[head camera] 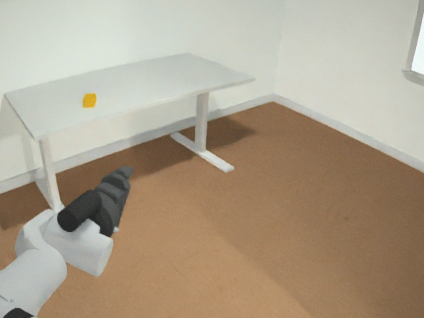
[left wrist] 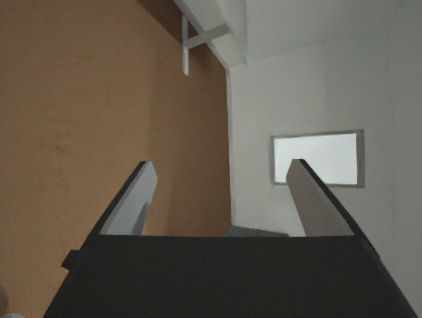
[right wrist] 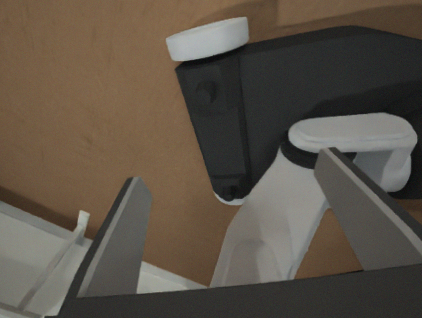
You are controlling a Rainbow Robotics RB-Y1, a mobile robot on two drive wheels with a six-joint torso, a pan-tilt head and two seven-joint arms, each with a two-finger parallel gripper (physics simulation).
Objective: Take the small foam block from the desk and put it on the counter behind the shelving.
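Places are measured from the robot's base along level axes (x up, y ahead, z left), in millimetres.
Pixels of known places: left gripper, fingertip midpoint: (head camera: pixel 121 191) (left wrist: pixel 220 169); right gripper, fingertip midpoint: (right wrist: pixel 228 174).
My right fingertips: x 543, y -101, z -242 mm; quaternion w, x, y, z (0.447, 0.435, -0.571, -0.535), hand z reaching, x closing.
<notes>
Behind a point stands the place of what it marks.
The small foam block (head camera: pixel 89 100) @[y 1604, x 760, z 665 mm], yellow-orange, sits on the left part of the white desk (head camera: pixel 150 75) @[y 2178, x 721, z 438 mm] in the head camera, near its front edge. My left gripper (head camera: pixel 128 171) (left wrist: pixel 220 169) @[y 501, x 1013, z 182 mm] is open and empty. In the head camera it shows in front of the desk, lower in the picture than the block and apart from it. My right gripper (right wrist: pixel 228 174) @[y -101, x 543, z -242 mm] is open and empty, pointing down over the floor beside my own base. The counter and the shelving do not show in these views.
The desk has white legs (head camera: pixel 201 122) @[y 2430, x 282, z 91 mm] with a foot on the brown floor (head camera: pixel 280 210) @[y 1775, x 2, z -483 mm]. White walls (head camera: pixel 340 60) @[y 3232, x 706, z -1179 mm] meet in a corner behind it. A window (left wrist: pixel 316 159) @[y 2440, x 1490, z -1946 mm] (head camera: pixel 419 50) @[y 2686, x 1045, z -1708 mm] is in one wall. My dark base (right wrist: pixel 215 130) @[y 7, x 191, z -56 mm] with a white wheel (right wrist: pixel 209 40) shows in the right wrist view.
</notes>
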